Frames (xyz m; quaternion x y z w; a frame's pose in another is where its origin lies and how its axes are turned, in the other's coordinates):
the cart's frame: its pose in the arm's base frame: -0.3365 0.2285 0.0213 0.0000 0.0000 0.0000 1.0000
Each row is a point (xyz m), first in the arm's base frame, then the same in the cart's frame.
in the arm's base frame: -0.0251 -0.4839 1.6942
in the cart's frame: 0.3114 -0.7124 1.6729
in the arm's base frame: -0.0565 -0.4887 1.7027
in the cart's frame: 0.2800 -0.7172 1.6814
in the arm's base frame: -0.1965 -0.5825 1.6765
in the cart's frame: 0.1400 -0.8110 1.6552
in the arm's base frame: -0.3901 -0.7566 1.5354
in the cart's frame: -0.0536 -0.9851 1.5141
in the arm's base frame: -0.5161 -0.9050 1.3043
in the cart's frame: -0.1796 -1.1335 1.2830
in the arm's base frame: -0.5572 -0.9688 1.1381
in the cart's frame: -0.2207 -1.1973 1.1168
